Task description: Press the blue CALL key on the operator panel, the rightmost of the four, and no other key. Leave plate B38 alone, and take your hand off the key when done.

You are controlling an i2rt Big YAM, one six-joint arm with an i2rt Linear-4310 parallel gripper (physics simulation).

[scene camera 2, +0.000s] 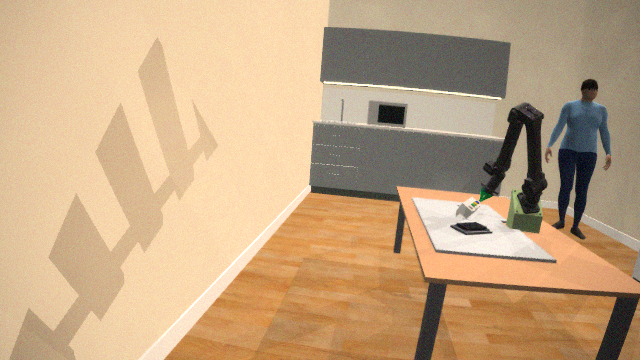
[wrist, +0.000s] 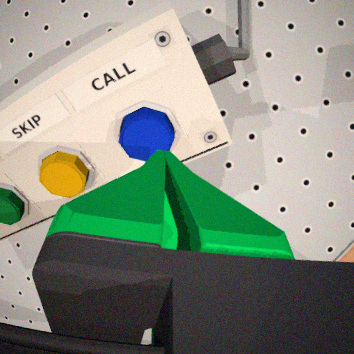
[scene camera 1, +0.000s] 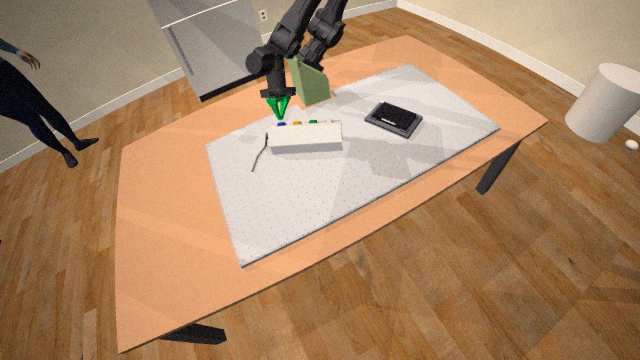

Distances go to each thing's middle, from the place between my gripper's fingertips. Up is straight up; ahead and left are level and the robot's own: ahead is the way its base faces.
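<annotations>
With the blue key (wrist: 143, 131), my gripper is 1 cm short of it, 1 cm to the left of it and 1 cm above it. There is also the yellow key (wrist: 61, 173), which I see 4 cm ahead of my hand, 4 cm to the left of it and 1 cm below it.
</annotations>
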